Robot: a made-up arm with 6 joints.
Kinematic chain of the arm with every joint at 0, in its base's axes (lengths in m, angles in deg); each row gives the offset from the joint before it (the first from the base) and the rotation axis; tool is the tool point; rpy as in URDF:
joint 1: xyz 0 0 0.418 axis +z
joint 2: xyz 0 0 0 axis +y
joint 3: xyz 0.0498 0 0.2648 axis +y
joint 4: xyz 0.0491 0 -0.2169 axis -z
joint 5: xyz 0 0 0 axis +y
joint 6: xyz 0.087 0 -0.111 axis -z
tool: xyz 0 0 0 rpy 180 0 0
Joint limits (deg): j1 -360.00..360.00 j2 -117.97..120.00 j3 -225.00..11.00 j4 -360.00..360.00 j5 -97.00..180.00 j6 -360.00..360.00
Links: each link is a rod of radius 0.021 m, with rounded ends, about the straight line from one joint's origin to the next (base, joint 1, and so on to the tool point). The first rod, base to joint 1, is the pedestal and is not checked.
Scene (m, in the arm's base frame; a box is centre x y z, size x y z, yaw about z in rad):
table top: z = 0
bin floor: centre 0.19 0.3 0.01 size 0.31 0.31 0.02 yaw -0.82
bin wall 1: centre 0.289 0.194 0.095 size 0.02 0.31 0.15 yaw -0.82
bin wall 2: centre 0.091 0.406 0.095 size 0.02 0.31 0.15 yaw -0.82
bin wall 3: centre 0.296 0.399 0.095 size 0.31 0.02 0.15 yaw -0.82
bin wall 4: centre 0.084 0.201 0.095 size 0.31 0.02 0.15 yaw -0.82
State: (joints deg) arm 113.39 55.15 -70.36 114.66 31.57 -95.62
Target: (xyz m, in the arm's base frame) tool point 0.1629 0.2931 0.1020
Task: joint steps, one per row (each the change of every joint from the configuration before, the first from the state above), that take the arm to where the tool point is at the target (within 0.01 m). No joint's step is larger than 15 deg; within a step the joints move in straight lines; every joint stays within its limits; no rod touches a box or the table.
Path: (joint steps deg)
1: -12.99 -8.07 6.62 -13.91 4.37 1.10
2: -12.98 -8.07 6.62 -13.92 4.37 1.10
3: -5.32 2.45 -1.21 9.60 -10.35 -0.74
4: -5.31 2.45 -1.21 9.59 -10.36 -0.73
5: -5.31 2.45 -1.20 9.59 -10.35 -0.73
6: -1.71 13.27 -8.71 -2.26 5.20 0.00
7: -1.71 13.28 -8.71 -2.25 5.20 0.00

